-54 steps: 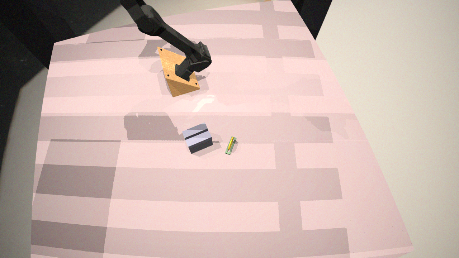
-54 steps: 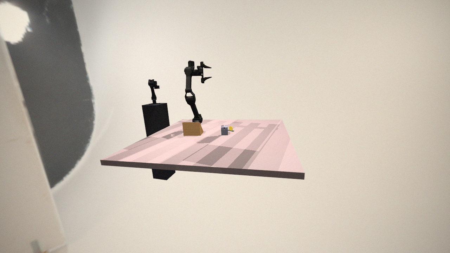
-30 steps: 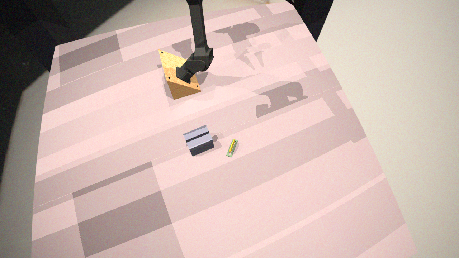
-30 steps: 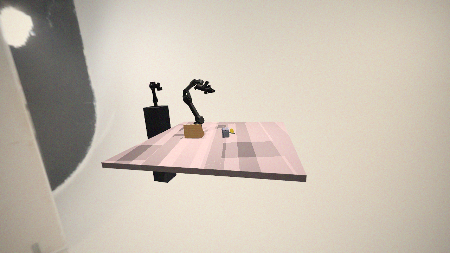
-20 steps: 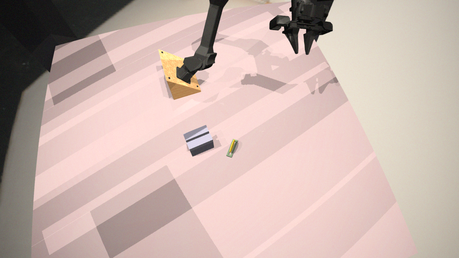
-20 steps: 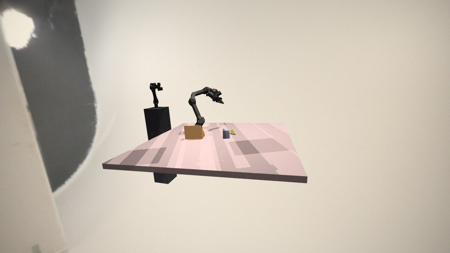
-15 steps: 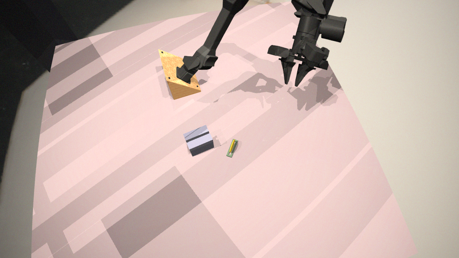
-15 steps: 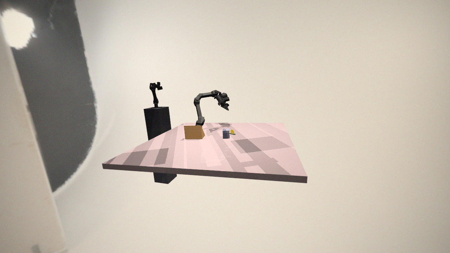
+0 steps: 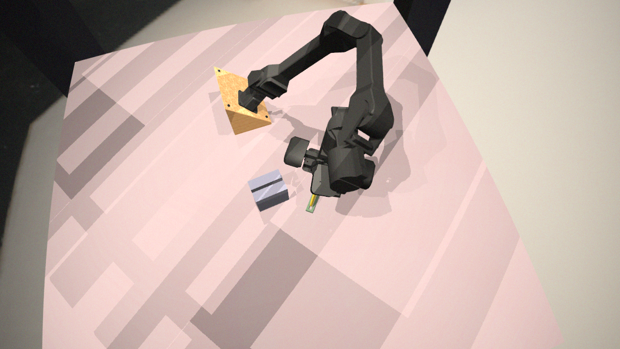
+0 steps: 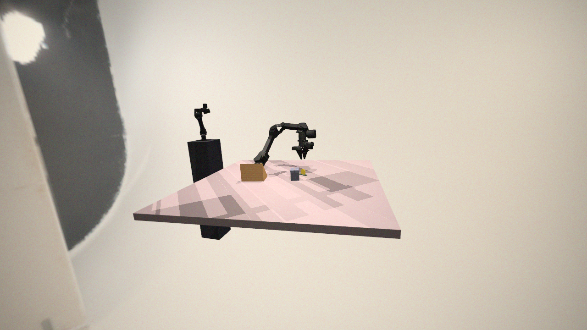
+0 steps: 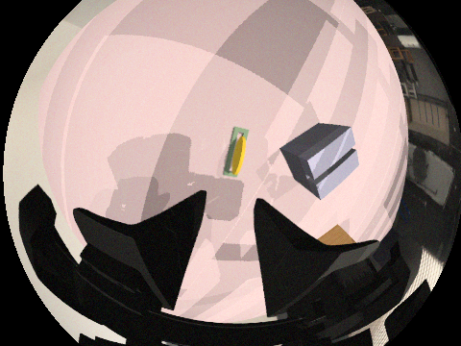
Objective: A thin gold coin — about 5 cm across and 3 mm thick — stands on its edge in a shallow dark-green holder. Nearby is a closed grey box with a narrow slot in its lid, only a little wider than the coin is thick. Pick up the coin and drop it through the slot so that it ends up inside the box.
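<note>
Right now the gold coin is 90 mm below my gripper tip and 20 mm to the right of it.
</note>
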